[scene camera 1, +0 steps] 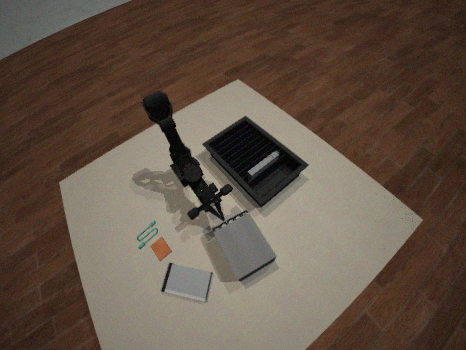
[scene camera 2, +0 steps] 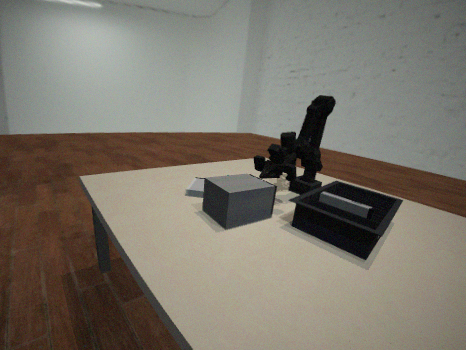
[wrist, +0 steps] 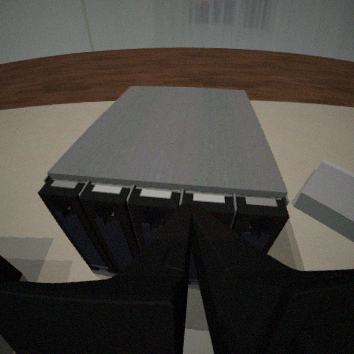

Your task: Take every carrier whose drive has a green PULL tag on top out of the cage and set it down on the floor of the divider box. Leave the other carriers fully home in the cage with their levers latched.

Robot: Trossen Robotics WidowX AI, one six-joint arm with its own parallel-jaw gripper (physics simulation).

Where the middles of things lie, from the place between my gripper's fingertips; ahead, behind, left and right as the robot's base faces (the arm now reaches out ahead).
My hand is 80 mm short of the grey flat box point(scene camera 1: 187, 282), 240 mm to the left of it and 110 mm above it. Also, from my hand: black divider box point(scene camera 2: 352, 233) 190 mm behind, 270 mm to the left, 90 mm below.
